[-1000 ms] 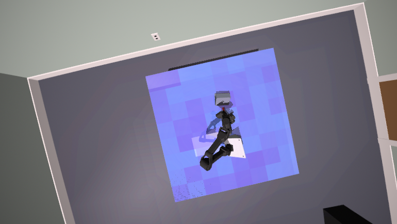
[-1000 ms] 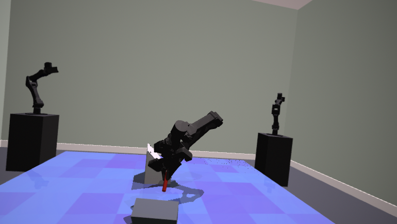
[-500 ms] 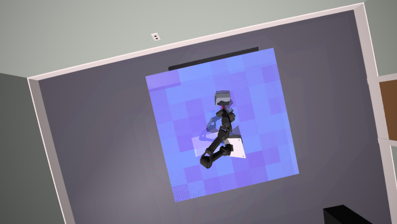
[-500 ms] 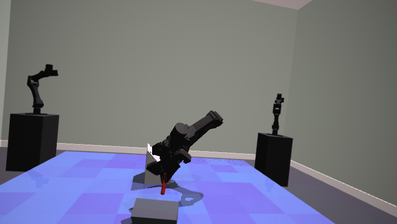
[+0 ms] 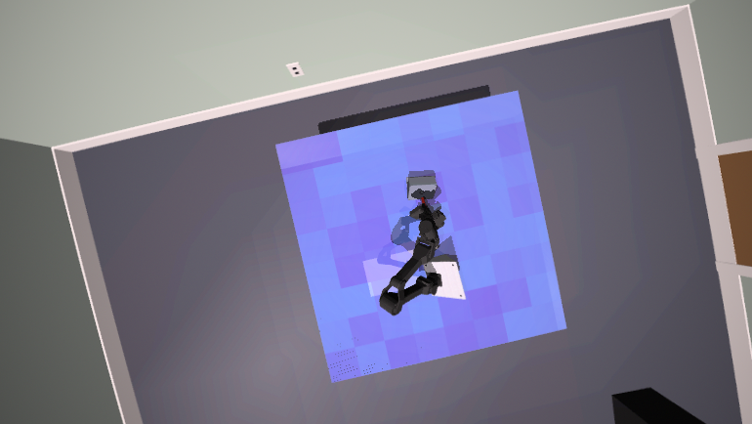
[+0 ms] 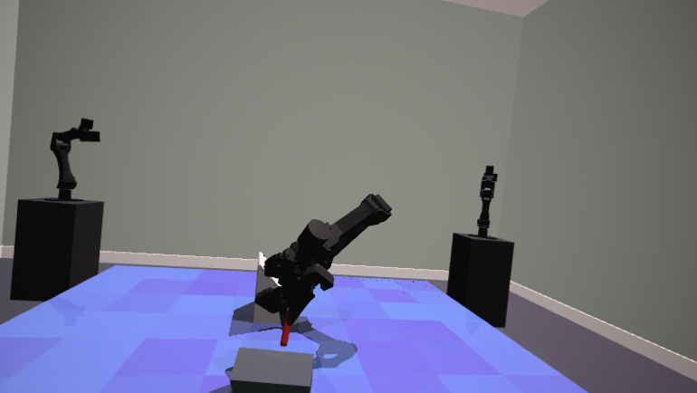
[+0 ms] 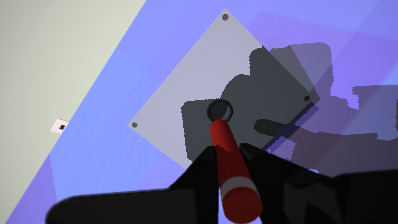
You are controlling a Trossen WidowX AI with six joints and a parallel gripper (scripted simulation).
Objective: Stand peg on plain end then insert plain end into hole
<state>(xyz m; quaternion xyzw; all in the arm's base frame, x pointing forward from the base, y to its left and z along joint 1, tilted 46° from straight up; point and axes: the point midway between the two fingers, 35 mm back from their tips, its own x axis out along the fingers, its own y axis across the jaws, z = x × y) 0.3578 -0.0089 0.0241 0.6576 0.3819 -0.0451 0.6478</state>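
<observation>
My gripper tip is 8 cm short of the grey sloped panel, 7 cm above it and 1 cm to the left of it. From my gripper tip the other things lie so: red peg 1 cm behind, 1 cm above.
</observation>
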